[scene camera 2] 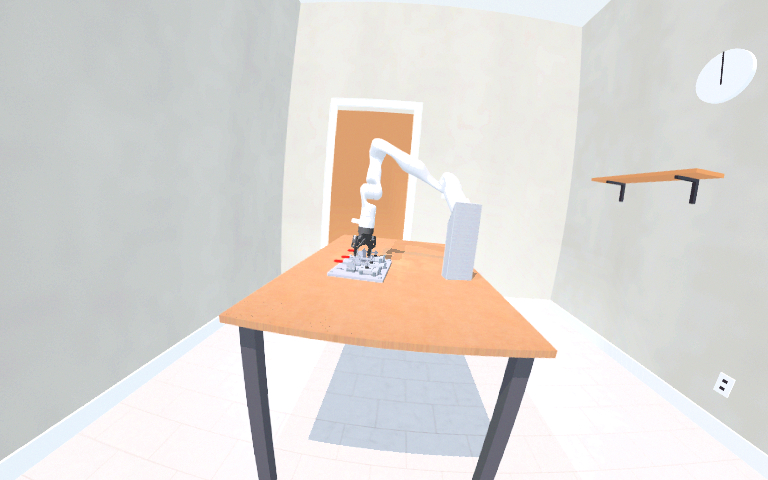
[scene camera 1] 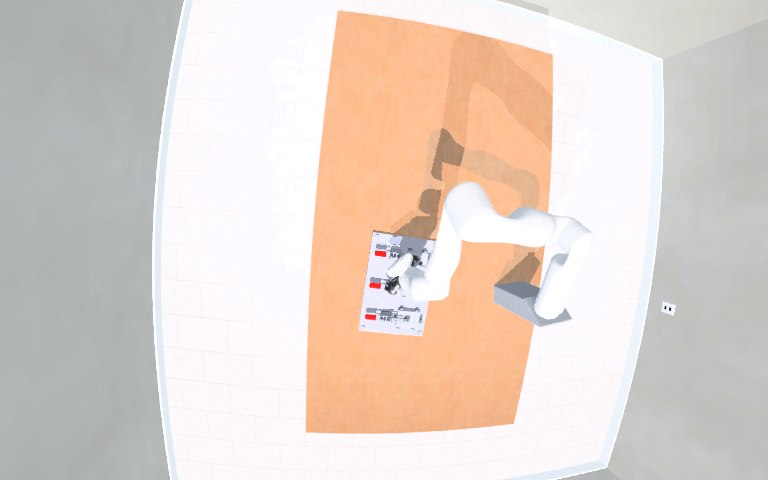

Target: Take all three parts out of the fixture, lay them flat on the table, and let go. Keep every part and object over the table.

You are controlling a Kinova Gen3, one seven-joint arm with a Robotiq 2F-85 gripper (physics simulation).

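Seen in the pictures: gripper, fingertip midpoint: (scene camera 2: 362, 256); arm's base at its link origin: (scene camera 2: 462, 214) (scene camera 1: 546, 308).
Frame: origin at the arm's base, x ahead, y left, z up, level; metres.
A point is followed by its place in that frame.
Observation:
A light grey fixture plate (scene camera 1: 368, 296) @(x 0.536, y -0.045, z -0.281 m) (scene camera 2: 383, 276) @(x 0.344, y 0.079, z -0.283 m) lies on the orange table (scene camera 1: 384, 129) @(x 0.440, y -0.616, z -0.296 m) (scene camera 2: 394, 314) @(x 0.339, y 0.411, z -0.296 m). It carries three rows of clamps with red handles (scene camera 1: 380, 253) (scene camera 2: 337, 259) and small grey parts (scene camera 1: 391, 316) (scene camera 2: 362, 269). My gripper (scene camera 1: 392, 286) @(x 0.434, y -0.125, z -0.251 m) (scene camera 2: 364, 251) @(x 0.434, y -0.125, z -0.251 m) is open and points straight down. It hangs low over the middle and far rows of the fixture, fingers among the clamps. I cannot tell whether the fingertips touch a part. The arm hides part of the fixture's right side in the overhead view.
The arm's grey base block (scene camera 1: 514, 298) @(x 0.058, y -0.015, z -0.123 m) (scene camera 2: 460, 240) @(x 0.013, y 0.041, z -0.113 m) stands on the table's right side. A door (scene camera 2: 353, 170) is behind the table and a wall shelf (scene camera 2: 648, 178) is at the right.

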